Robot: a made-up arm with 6 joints.
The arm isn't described. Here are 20 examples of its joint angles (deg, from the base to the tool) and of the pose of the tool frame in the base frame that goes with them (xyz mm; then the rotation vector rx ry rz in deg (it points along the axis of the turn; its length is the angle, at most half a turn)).
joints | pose
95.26 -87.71 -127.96 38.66 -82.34 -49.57 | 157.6 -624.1 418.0 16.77 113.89 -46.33
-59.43 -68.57 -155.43 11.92 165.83 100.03 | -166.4 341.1 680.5 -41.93 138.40 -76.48
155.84 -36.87 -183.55 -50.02 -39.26 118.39 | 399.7 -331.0 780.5 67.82 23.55 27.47
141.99 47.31 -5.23 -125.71 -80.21 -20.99 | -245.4 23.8 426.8 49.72 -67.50 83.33
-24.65 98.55 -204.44 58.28 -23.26 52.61 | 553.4 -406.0 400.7 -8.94 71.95 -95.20
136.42 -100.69 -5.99 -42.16 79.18 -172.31 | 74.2 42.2 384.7 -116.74 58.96 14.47
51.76 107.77 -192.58 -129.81 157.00 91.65 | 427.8 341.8 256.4 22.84 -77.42 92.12
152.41 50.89 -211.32 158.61 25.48 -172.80 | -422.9 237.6 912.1 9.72 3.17 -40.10
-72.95 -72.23 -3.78 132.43 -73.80 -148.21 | -179.0 151.2 397.9 94.31 -97.05 -17.69
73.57 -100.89 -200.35 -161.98 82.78 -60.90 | -142.6 -625.9 -48.8 -137.95 66.75 -19.69
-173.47 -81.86 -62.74 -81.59 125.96 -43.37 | 238.6 211.5 663.3 18.70 154.34 83.94
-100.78 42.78 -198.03 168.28 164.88 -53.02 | -8.3 -204.6 759.4 -80.57 -139.05 -56.11
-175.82 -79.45 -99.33 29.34 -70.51 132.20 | 577.7 128.4 648.4 72.50 63.22 137.65
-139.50 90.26 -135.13 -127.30 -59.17 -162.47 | -301.8 -449.9 28.8 14.01 143.14 -38.94
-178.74 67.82 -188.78 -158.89 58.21 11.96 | -703.8 7.5 704.5 -1.19 -24.94 -153.99
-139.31 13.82 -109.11 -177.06 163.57 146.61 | -226.4 -184.5 895.8 -49.61 61.36 4.32
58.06 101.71 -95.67 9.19 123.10 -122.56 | 93.7 205.9 -101.5 -5.38 -58.37 98.80
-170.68 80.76 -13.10 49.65 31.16 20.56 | -35.4 11.4 64.6 59.61 71.93 39.95
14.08 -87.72 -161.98 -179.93 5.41 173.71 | -740.3 -185.6 578.0 104.41 18.70 -137.64
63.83 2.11 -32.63 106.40 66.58 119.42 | 87.1 369.4 388.6 41.07 -117.49 -95.12
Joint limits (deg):
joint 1: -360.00..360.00
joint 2: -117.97..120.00
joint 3: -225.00..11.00
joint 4: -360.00..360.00
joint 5: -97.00..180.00
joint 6: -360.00..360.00
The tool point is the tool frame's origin. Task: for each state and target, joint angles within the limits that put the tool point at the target. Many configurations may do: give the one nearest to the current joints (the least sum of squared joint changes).
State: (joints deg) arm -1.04 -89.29 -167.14 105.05 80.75 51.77
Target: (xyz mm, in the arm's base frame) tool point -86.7 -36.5 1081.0
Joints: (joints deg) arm 19.21 -41.06 -116.88 105.47 36.18 51.77
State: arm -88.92 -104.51 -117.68 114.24 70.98 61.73
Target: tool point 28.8 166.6 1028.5
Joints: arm -82.51 -52.58 -102.06 114.54 55.45 61.73
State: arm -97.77 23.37 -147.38 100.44 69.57 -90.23
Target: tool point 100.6 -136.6 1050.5
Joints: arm -109.50 11.82 -182.79 113.49 93.89 -90.23
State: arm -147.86 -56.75 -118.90 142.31 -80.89 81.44
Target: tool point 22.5 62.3 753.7
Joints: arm -152.41 -41.54 -111.66 163.93 -80.98 81.44
